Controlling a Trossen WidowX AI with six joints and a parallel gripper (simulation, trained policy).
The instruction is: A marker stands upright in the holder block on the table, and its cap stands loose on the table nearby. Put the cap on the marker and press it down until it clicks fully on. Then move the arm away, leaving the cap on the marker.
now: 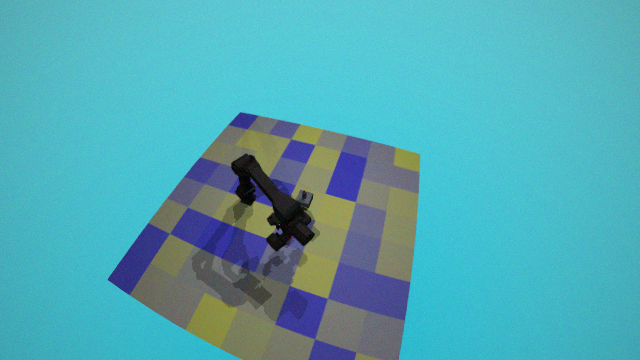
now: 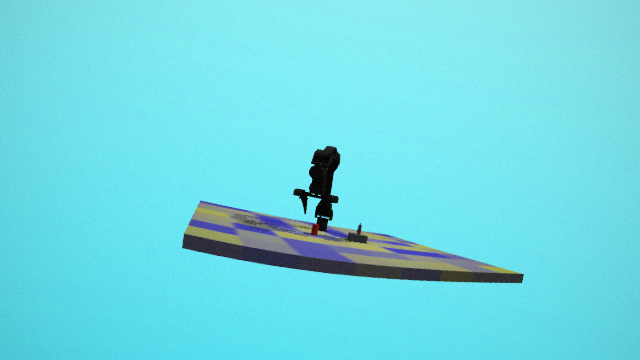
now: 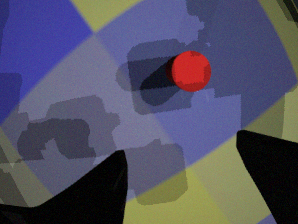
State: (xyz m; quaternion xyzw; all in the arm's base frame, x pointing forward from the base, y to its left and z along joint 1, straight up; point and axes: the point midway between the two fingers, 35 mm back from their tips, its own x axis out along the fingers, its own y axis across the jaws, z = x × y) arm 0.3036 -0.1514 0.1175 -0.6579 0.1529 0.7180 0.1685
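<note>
The red cap lies 3 cm behind my gripper tip, 3 cm to the left of it and 6 cm below it. Also, from my gripper tip: grey holder block: 2 cm behind, 24 cm to the left, 7 cm below.
</note>
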